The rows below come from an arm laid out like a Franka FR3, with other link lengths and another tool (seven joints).
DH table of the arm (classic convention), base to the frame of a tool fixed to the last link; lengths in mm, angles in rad. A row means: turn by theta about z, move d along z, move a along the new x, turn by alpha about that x. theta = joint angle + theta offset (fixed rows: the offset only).
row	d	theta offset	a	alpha
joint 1	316.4	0	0	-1.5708
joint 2	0	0	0	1.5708
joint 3	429.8	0	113	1.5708
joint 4	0	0	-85.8	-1.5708
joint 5	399.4	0	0	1.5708
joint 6	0	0	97.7	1.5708
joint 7	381.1	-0.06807	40.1	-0.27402
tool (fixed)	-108.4	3.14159	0	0
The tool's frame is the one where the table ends.
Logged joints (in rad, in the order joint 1, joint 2, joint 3, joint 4, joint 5, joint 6, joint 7), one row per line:
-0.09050, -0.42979, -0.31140, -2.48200, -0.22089, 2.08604, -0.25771
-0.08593, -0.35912, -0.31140, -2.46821, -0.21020, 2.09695, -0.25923
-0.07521, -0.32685, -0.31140, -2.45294, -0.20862, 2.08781, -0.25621
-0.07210, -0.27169, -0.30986, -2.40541, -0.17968, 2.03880, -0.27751
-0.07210, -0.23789, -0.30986, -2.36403, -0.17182, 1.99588, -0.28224
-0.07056, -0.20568, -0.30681, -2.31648, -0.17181, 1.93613, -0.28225
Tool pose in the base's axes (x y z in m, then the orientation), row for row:
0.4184, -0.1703, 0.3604, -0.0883, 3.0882, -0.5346
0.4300, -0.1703, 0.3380, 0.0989, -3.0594, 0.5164
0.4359, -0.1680, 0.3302, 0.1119, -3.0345, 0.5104
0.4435, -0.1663, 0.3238, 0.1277, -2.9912, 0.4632
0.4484, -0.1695, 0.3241, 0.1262, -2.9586, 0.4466
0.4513, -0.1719, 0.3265, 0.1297, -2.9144, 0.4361
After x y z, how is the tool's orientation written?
As a rotation vector, in radians.
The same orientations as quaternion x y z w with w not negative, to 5 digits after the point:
-0.02816, 0.98495, -0.17051, 0.00311
0.03185, -0.98538, 0.16632, 0.01867
0.03632, -0.98502, 0.16568, 0.03121
0.04209, -0.98579, 0.15265, 0.05599
0.04203, -0.98526, 0.14872, 0.07334
0.04377, -0.98349, 0.14717, 0.09580

